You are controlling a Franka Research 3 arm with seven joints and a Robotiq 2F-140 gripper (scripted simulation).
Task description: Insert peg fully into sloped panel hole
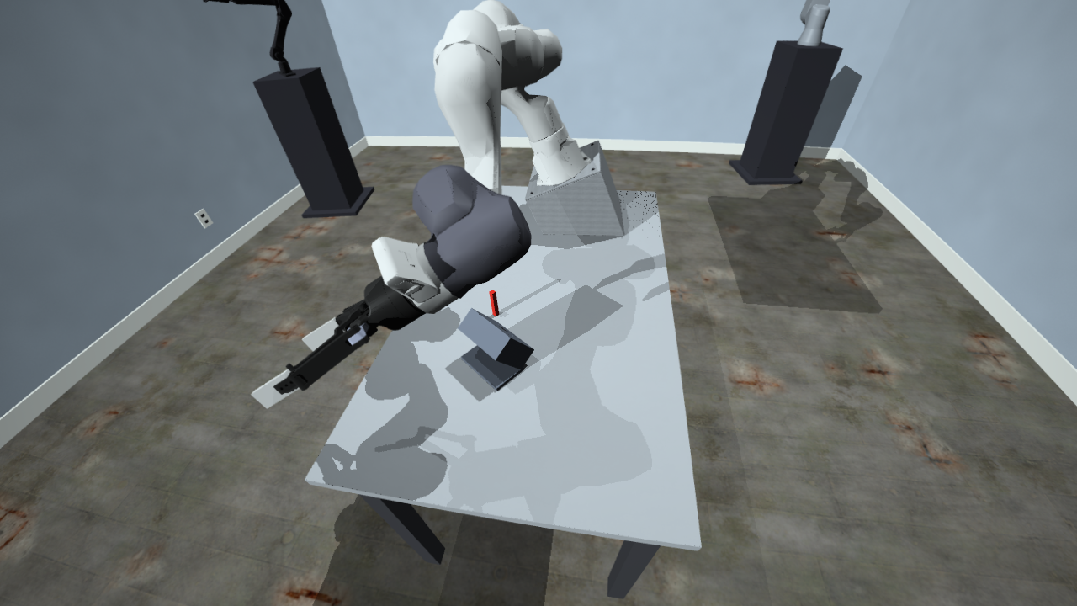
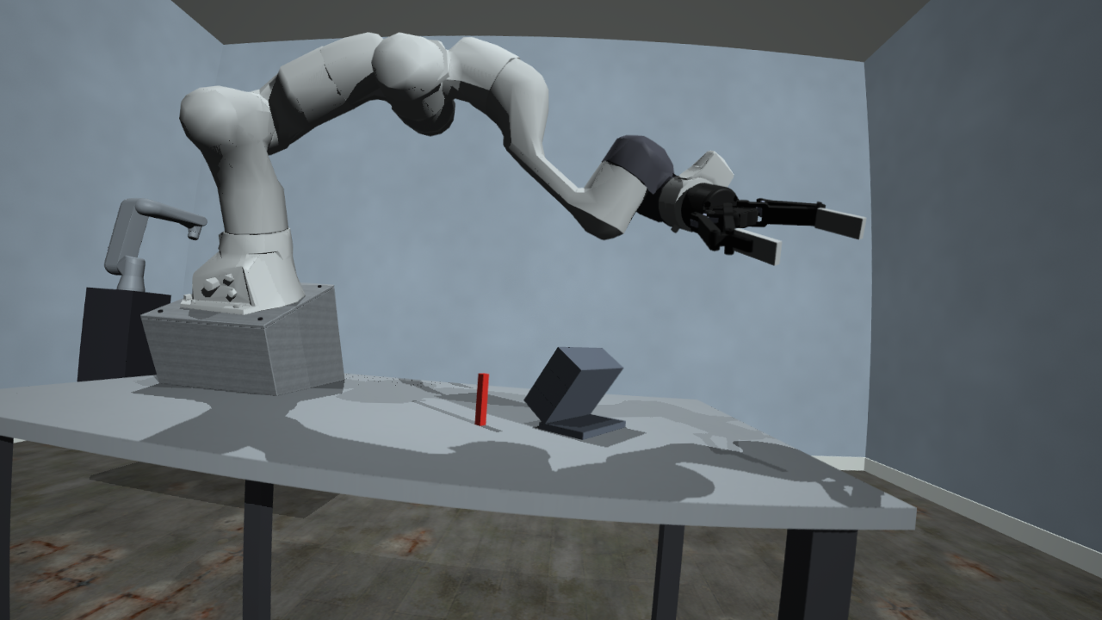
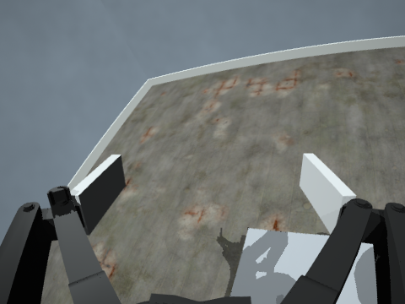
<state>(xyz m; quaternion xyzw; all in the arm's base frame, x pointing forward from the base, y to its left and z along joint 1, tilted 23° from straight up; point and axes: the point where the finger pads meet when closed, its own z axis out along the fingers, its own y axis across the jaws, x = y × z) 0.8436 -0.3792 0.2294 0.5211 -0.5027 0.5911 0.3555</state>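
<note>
My gripper is now 380 mm past the peg, 240 mm to the right of it and 240 mm above it. Round my hand: flat base plate: 280 mm below, 240 mm to the left, 220 mm behind.
</note>
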